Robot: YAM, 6 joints.
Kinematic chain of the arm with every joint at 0, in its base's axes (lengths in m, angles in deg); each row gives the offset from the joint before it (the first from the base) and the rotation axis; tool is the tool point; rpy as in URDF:
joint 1: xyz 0 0 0.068 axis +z
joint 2: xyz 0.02 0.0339 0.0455 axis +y
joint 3: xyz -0.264 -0.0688 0 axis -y
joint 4: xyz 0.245 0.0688 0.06 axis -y
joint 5: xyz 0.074 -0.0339 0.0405 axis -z
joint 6: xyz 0.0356 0 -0.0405 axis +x
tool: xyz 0 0 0 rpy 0 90 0
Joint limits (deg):
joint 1: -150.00..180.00
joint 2: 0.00..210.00
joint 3: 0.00..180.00
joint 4: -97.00..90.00
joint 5: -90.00..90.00
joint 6: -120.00..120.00
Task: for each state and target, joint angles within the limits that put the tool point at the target. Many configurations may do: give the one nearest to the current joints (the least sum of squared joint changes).
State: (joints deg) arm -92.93 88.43 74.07 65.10 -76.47 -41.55
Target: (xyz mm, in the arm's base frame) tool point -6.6 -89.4 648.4
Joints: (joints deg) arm -115.29 72.05 109.18 61.96 -64.84 -41.55
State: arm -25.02 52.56 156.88 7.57 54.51 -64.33
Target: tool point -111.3 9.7 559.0
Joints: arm -21.38 29.80 97.13 -21.32 62.39 -64.33
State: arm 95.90 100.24 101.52 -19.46 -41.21 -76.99
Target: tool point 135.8 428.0 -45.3
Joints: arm 69.70 151.75 91.25 -16.48 -36.37 -76.99
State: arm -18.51 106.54 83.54 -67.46 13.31 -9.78
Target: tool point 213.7 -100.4 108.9
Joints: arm -23.19 111.32 56.16 -74.42 13.23 -9.78
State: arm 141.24 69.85 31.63 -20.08 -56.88 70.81
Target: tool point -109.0 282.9 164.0
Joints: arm 105.83 93.13 47.68 -11.29 -51.03 70.81
